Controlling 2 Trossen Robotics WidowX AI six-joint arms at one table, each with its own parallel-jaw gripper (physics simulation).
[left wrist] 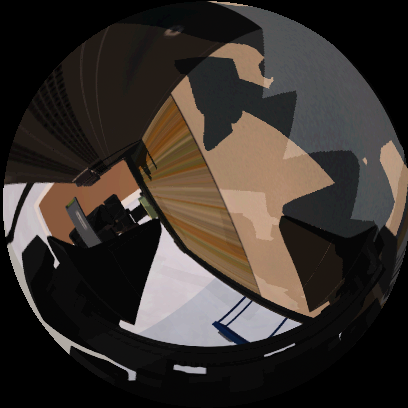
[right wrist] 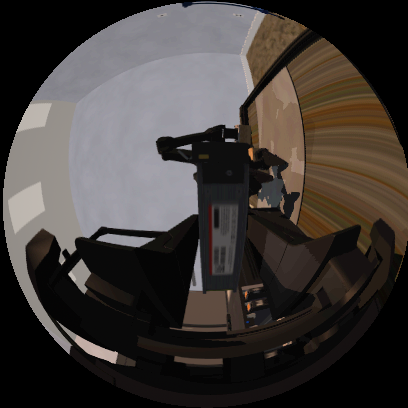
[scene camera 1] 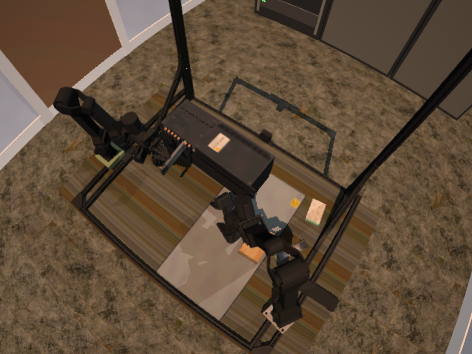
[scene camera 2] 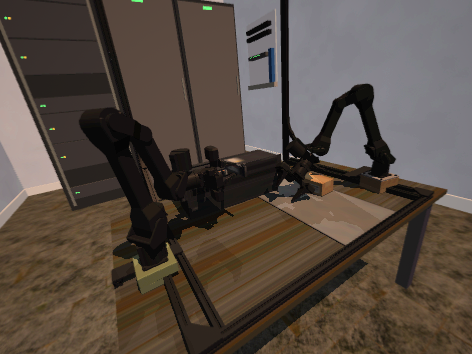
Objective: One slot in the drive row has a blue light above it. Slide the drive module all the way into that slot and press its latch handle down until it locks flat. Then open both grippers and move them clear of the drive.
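Places are measured from the left arm's base along level axes (x ahead, y left, z up), in metres.
Pixels of known places: left gripper, fingertip midpoint: (left wrist: pixel 222 223) (right wrist: pixel 279 169) (scene camera 1: pixel 213 213) (scene camera 2: pixel 284 194); right gripper, fingertip midpoint: (left wrist: pixel 88 235) (right wrist: pixel 222 219) (scene camera 1: pixel 170 161) (scene camera 2: pixel 236 168); left arm's base at its link origin: (right wrist: pixel 236 133) (scene camera 1: pixel 283 313) (scene camera 2: pixel 379 174); right arm's base at its link origin: (left wrist: pixel 144 208) (scene camera 1: pixel 109 153) (scene camera 2: pixel 153 259).
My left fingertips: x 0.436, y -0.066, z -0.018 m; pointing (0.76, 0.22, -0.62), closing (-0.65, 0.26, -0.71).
Ahead of a thing's pixels: the offset from my left fingertips to its top centre. "*": to the spot under its first point. Level surfaces: height alone.
The black drive chassis {dz +0.133, dx +0.186, dy -0.168 m} (scene camera 1: pixel 217 151) (scene camera 2: pixel 256 168) lies on the table, with a row of orange slot lights {* dz +0.120, dx +0.291, dy -0.066 m} (scene camera 1: pixel 176 137) (right wrist: pixel 252 295) along its front. My right gripper (scene camera 1: pixel 161 156) (scene camera 2: pixel 210 177) (right wrist: pixel 222 219) is shut on the grey drive module {dz +0.187, dx +0.203, dy +0.004 m} (scene camera 1: pixel 173 159) (right wrist: pixel 222 224) (left wrist: pixel 81 224). It holds the module just in front of the light row, far end close to the slots. I cannot tell whether it has entered a slot. My left gripper (scene camera 1: pixel 227 211) (scene camera 2: pixel 291 186) (left wrist: pixel 222 223) is open and empty, low over the grey mat {dz -0.041 m} (scene camera 1: pixel 206 267) by the chassis's other end.
An orange block {dz +0.019, dx -0.191, dy -0.042 m} (scene camera 1: pixel 251 253) (scene camera 2: pixel 320 183) lies on the mat beside the left arm. A pale card {dz -0.042, dx -0.259, dy -0.315 m} (scene camera 1: pixel 316 211) lies near the right frame edge. Black frame rails (scene camera 1: pixel 129 253) and posts (scene camera 1: pixel 182 53) ring the table.
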